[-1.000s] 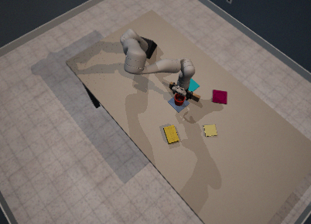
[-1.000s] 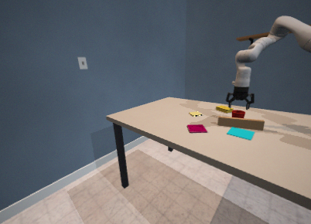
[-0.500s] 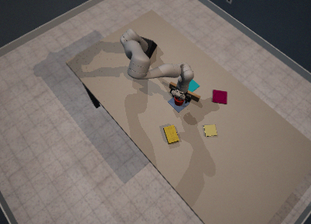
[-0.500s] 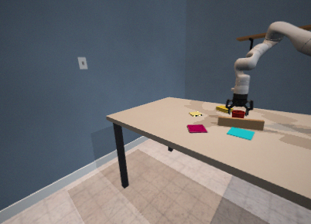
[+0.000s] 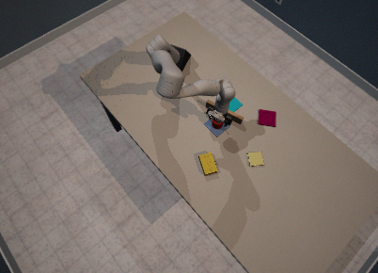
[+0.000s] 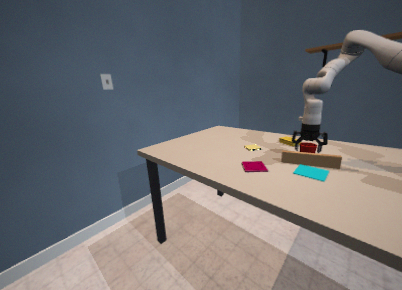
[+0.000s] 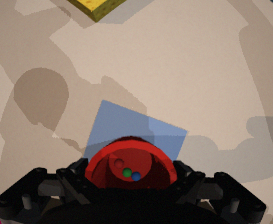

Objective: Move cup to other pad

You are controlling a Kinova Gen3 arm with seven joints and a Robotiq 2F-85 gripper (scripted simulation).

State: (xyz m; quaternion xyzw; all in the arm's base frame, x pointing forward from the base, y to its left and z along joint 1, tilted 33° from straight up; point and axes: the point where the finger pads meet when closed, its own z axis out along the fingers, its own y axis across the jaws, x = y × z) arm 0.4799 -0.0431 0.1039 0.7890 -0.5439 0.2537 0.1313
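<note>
Now: hand 20 mm above the red cup. The rest, counted from my hand: wooden rail 80 mm to the left, 20 mm below, 20 mm behind; then teal pad 160 mm to the left, 50 mm below, 50 mm behind; then blue pad 50 mm below.
</note>
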